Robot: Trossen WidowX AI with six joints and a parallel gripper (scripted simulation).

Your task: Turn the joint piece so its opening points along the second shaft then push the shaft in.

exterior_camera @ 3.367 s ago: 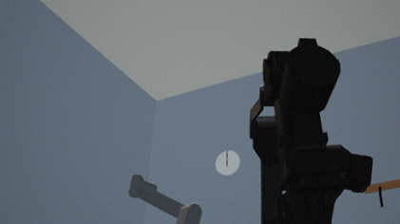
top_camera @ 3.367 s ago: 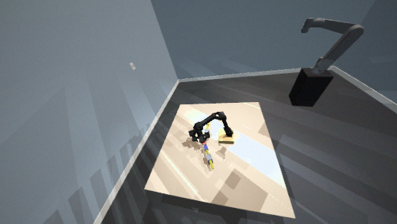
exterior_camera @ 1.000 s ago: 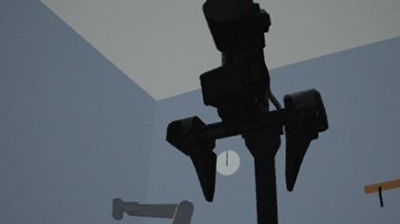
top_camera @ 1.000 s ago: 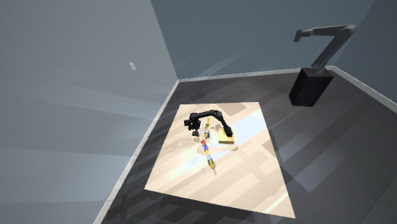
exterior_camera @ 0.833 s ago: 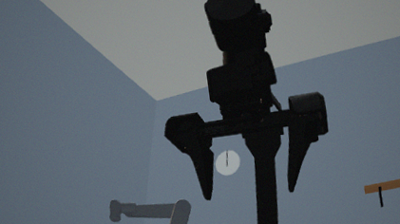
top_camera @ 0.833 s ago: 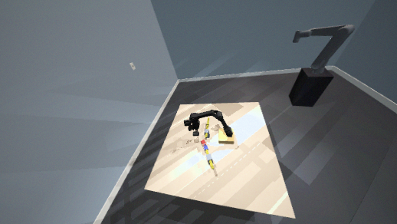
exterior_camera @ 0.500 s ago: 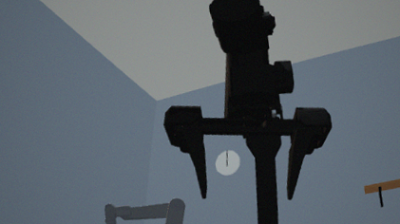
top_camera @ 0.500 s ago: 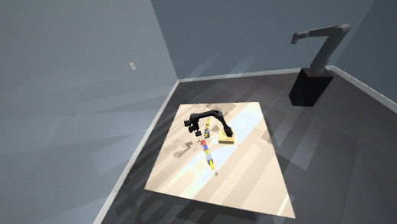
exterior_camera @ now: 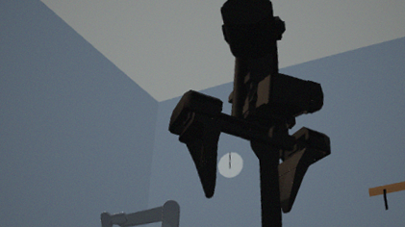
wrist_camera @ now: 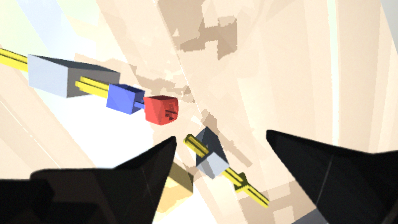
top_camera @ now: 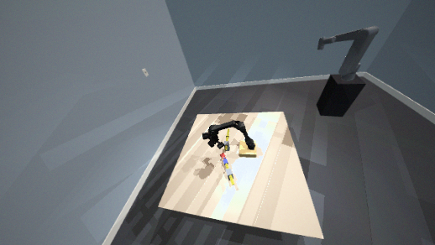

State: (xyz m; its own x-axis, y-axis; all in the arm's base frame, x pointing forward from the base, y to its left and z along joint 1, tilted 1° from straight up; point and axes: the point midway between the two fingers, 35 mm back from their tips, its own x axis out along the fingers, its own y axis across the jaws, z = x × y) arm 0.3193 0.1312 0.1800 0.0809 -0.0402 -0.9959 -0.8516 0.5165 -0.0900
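Now: the red joint piece 60 mm behind my gripper tip, 60 mm to the left of it and 90 mm below it.
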